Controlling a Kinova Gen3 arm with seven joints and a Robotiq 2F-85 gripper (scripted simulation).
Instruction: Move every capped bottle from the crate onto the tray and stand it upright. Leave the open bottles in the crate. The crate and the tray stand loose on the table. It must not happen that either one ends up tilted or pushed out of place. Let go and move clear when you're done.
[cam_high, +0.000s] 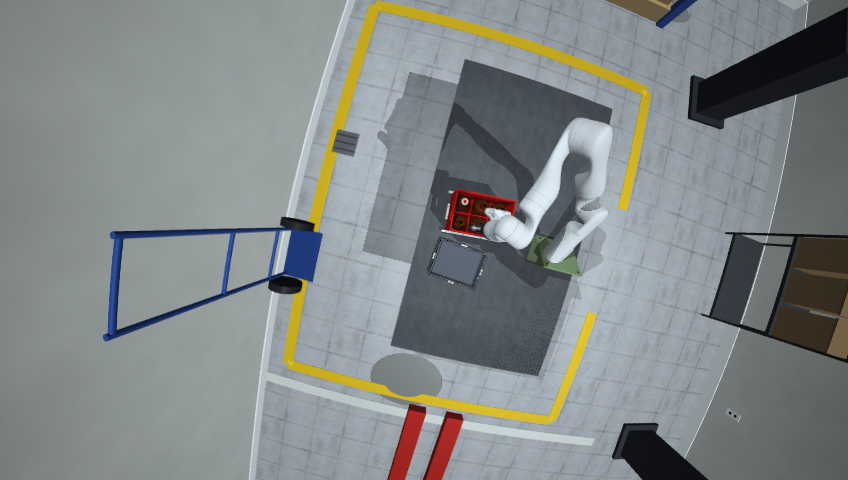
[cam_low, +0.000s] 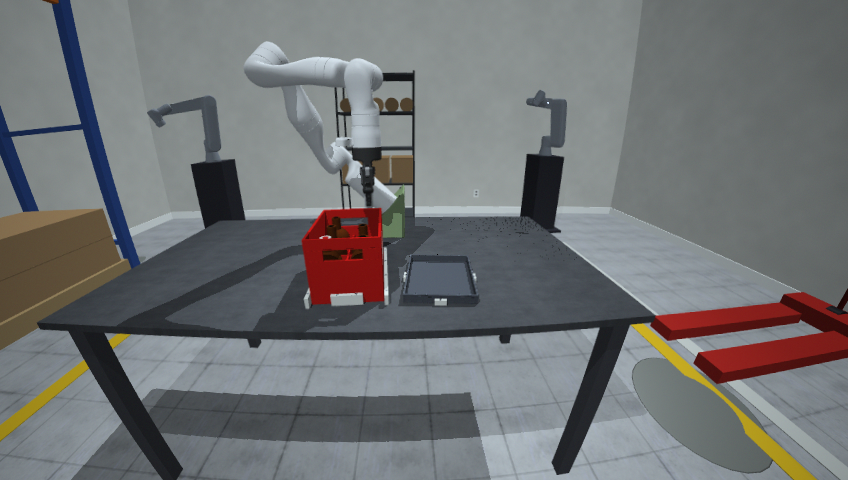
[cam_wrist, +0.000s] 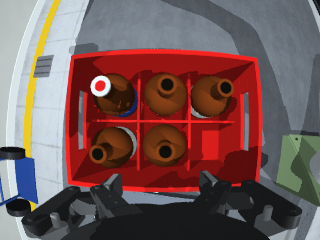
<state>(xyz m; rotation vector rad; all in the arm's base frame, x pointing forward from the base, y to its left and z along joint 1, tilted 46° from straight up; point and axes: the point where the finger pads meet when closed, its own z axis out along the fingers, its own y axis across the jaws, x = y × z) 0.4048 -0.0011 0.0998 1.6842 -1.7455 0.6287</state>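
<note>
Right now the red crate is 10 mm behind my hand, 60 mm to the right of it and 150 mm below it. The rest, counted from my hand: grey tray 40 mm ahead, 190 mm to the left, 220 mm below.
</note>
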